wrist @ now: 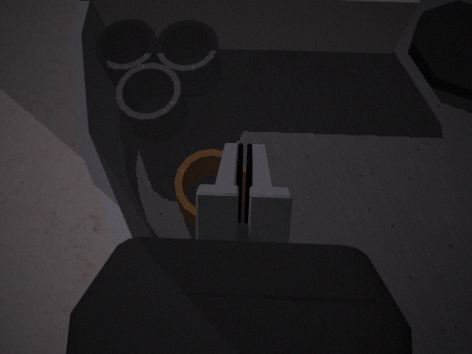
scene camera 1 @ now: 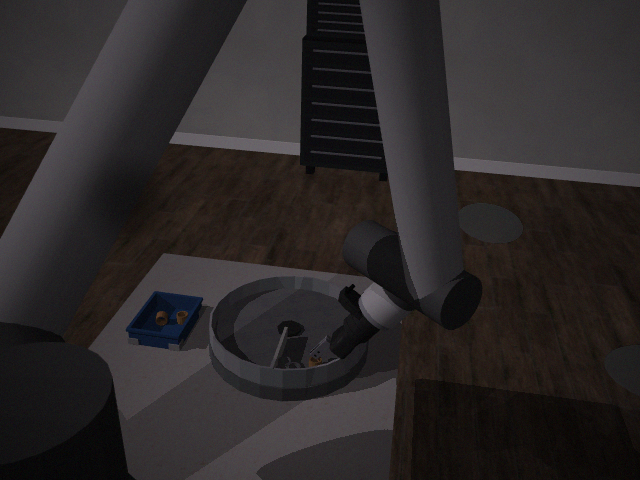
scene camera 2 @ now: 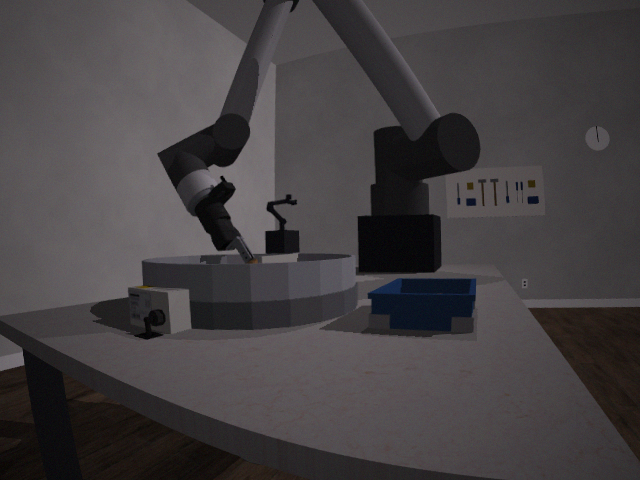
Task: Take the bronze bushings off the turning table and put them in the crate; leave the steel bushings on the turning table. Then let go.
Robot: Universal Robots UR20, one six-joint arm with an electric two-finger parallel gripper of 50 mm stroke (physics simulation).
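Places are measured from the arm's base along level axes (x ahead, y left, z up), in millimetres.
Pixels of known places: gripper, fingertip midpoint: [wrist: 244, 167] [scene camera 1: 313, 355] [scene camera 2: 250, 260]; arm's base at its link origin: [scene camera 2: 400, 216].
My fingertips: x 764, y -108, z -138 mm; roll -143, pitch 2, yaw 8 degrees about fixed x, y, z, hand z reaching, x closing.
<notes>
Ahead of a thing's pixels: the offset from my fingertips to its top centre. "pt": to the spot under its first point.
The turning table [scene camera 1: 289, 378] [scene camera 2: 299, 281] is a grey round tray with a raised wall. A bronze bushing @(dx -14, dy -10, dz +2 mm) [scene camera 1: 314, 363] [scene camera 2: 253, 261] [wrist: 178, 183] stands upright on it near the wall. My gripper [scene camera 1: 314, 356] [scene camera 2: 251, 258] [wrist: 244, 167] is shut on this bushing's right wall, one finger inside the ring and one outside; bronze shows between the pads. Three steel bushings @(dx -53, dy +32, dz -1 mm) [wrist: 148, 117] @(dx -73, dy +58, dz -1 mm) [wrist: 125, 66] @(dx -41, dy +62, dz -1 mm) [wrist: 187, 68] stand clustered behind it, in shadow. The blue crate @(dx +72, dy +452, dz -30 mm) [scene camera 1: 155, 338] [scene camera 2: 423, 310] holds two bronze bushings @(dx +79, dy +472, dz -43 mm) [scene camera 1: 161, 318] @(dx +105, dy +422, dz -49 mm) [scene camera 1: 181, 317]; its inside is hidden in scene camera 2.
A pale upright bar @(pt dx -12, dy +82, dz +12 mm) [scene camera 1: 280, 347] [wrist: 300, 25] runs over the turning table beside the steel bushings, next to the dark hub @(dx +111, dy +103, dz -19 mm) [scene camera 1: 290, 328] [wrist: 445, 45]. A white box @(dx +342, dy +134, dz -22 mm) [scene camera 2: 173, 310] with a small black device @(pt dx +372, dy +172, dz -56 mm) [scene camera 2: 154, 317] stands outside the turning table's wall.
</notes>
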